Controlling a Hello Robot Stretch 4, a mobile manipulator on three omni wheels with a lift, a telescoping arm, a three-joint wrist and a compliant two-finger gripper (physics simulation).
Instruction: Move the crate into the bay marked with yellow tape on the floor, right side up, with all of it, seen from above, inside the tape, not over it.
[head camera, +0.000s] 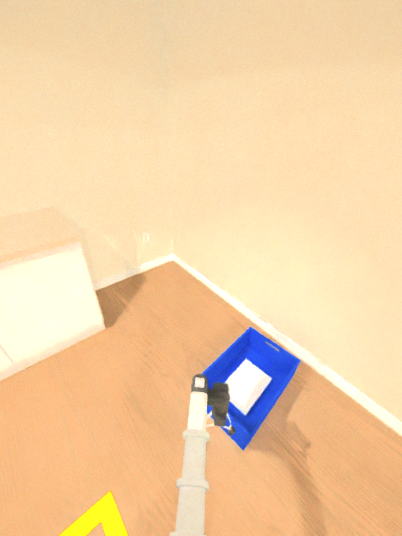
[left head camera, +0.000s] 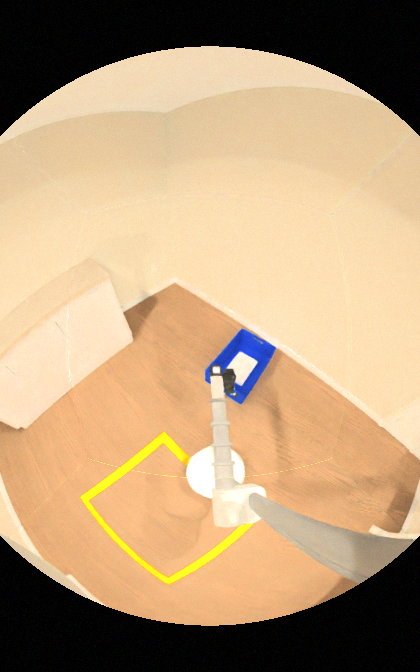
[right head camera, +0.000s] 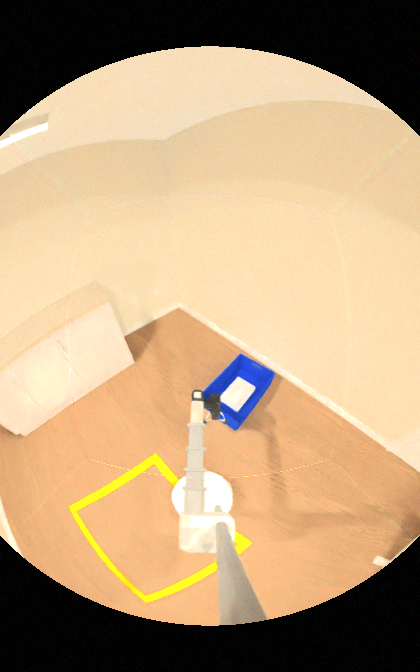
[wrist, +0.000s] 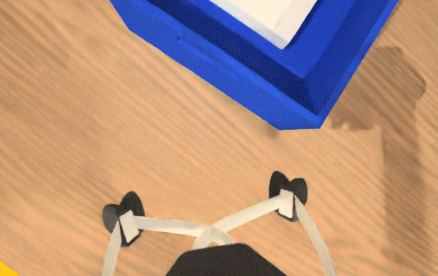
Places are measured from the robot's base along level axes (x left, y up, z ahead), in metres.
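Pixels of known places: gripper, fingertip midpoint: (head camera: 215, 431) (right head camera: 214, 422) (wrist: 206, 198).
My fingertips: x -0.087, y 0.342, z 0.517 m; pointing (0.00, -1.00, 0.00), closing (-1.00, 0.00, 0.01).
Ahead of a thing's pixels: the offset from my fingertips to its top centre.
The blue crate @[dx -0.222, dy -0.150, dz +0.402 m] (head camera: 286, 372) (left head camera: 265, 348) (right head camera: 262, 375) (wrist: 210, 62) stands right side up on the floor beside the wall, outside the tape, with a white block @[dx -0.222, dy -0.299, dz +0.402 m] (head camera: 248, 386) (left head camera: 242, 367) (right head camera: 238, 393) (wrist: 272, 17) inside. The bay of yellow tape (head camera: 111, 507) (left head camera: 122, 467) (right head camera: 114, 482) lies nearer the robot, to the left of the crate; the base and arm hide part of it. My gripper (wrist: 206, 198) is open and points down. In the wrist view its fingers show over bare floor, apart from the crate's near wall. In the head camera view the wrist overlaps the crate's near left corner.
A white cabinet (head camera: 47, 305) (left head camera: 70, 345) (right head camera: 70, 367) stands at the left. The wall with its white skirting board (head camera: 345, 385) runs close behind the crate. The robot's round white base (left head camera: 200, 472) (right head camera: 185, 495) overlaps the tape's right part.
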